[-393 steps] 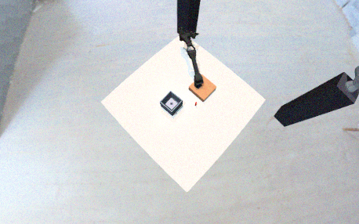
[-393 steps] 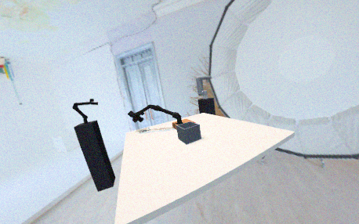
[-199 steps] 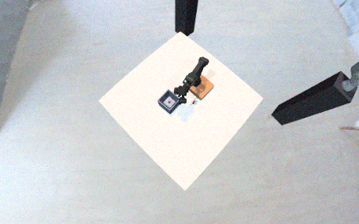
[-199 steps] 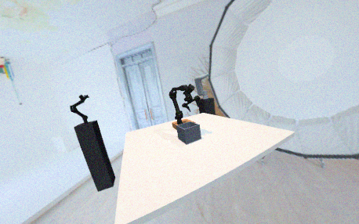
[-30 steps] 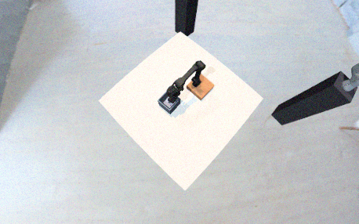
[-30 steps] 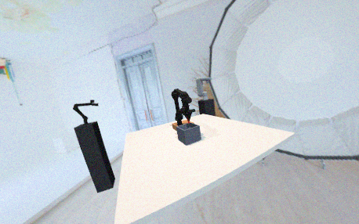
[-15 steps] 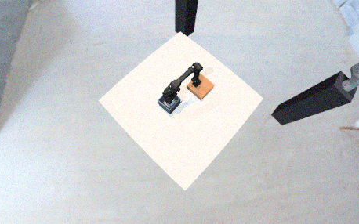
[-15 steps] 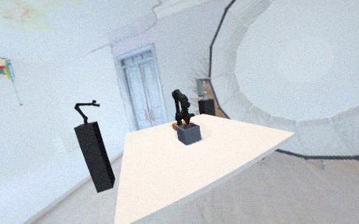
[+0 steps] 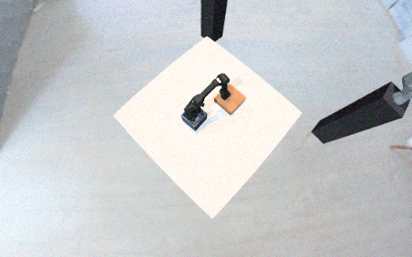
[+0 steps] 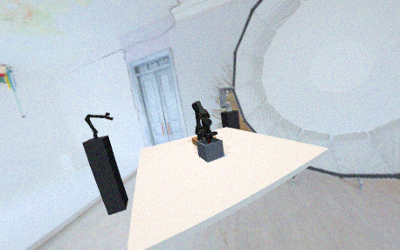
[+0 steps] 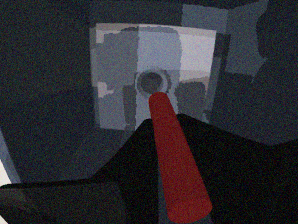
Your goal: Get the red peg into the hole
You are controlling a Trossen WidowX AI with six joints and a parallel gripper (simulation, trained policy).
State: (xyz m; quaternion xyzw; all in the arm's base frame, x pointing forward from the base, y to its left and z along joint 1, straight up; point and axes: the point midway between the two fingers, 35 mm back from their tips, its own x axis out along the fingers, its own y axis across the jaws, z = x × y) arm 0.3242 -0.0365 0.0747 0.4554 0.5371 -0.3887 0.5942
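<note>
My gripper tip is 20 mm below the red peg. From my gripper tip the other things lie so: grey plate: 10 mm ahead, 10 mm to the right, 60 mm below.
</note>
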